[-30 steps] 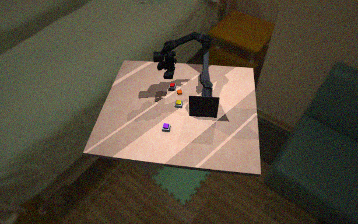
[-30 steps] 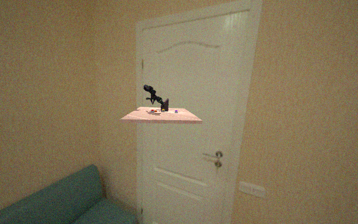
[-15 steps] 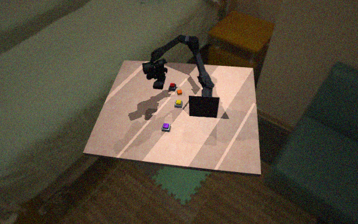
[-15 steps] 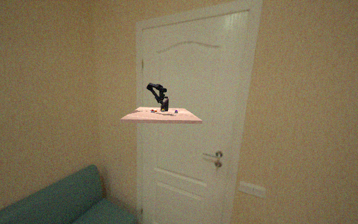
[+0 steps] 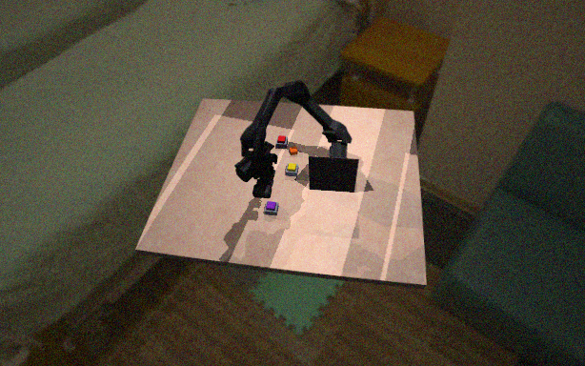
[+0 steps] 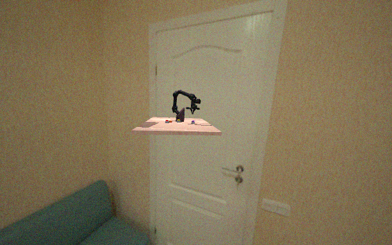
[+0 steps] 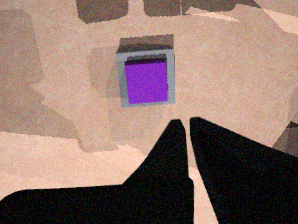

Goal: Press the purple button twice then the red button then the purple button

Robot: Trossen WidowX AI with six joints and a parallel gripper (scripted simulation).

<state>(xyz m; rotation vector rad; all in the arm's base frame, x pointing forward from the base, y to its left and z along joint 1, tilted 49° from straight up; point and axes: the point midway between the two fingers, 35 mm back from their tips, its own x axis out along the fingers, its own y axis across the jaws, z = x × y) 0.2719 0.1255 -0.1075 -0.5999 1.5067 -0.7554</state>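
My gripper tip is 20 mm to the right of the purple button and 100 mm above it. Also, from my gripper tip: red button: 20 mm behind, 350 mm to the right, 100 mm below; then yellow button: 80 mm behind, 180 mm to the right, 100 mm below; then orange block: 80 mm behind, 300 mm to the right, 120 mm below.
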